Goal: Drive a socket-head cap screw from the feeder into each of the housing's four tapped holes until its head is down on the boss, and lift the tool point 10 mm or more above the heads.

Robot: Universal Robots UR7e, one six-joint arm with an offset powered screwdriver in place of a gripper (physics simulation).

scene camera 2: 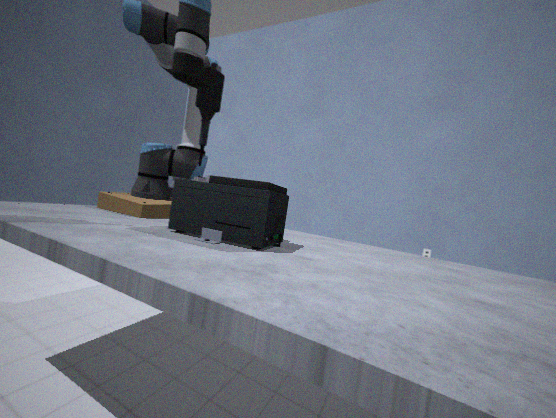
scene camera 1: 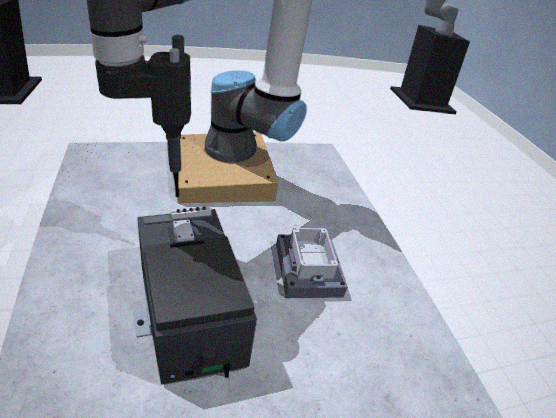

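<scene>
My screwdriver's bit tip [scene camera 1: 177, 194] [scene camera 2: 202, 149] points straight down, a little above the row of screws at the feeder's back end. It has no fingers, and the tip is too small to tell whether a screw is on it. The feeder [scene camera 1: 200, 295] [scene camera 2: 220, 207] is a dark box; several black socket-head cap screws [scene camera 1: 191, 209] stand in a row on its pale rail. The light grey open-topped housing [scene camera 1: 315, 271] sits in a dark fixture [scene camera 1: 317, 291], right of the feeder in scene camera 1. Its corner bosses show, but their holes are too small to read. The housing does not show in scene camera 2.
The arm's base stands on a wooden block [scene camera 1: 227, 192] [scene camera 2: 135, 206] behind the feeder. A small plate [scene camera 1: 142, 327] [scene camera 2: 211, 235] sticks out from the feeder's side at table level. Dark pedestals [scene camera 1: 434, 70] stand on the floor beyond the table.
</scene>
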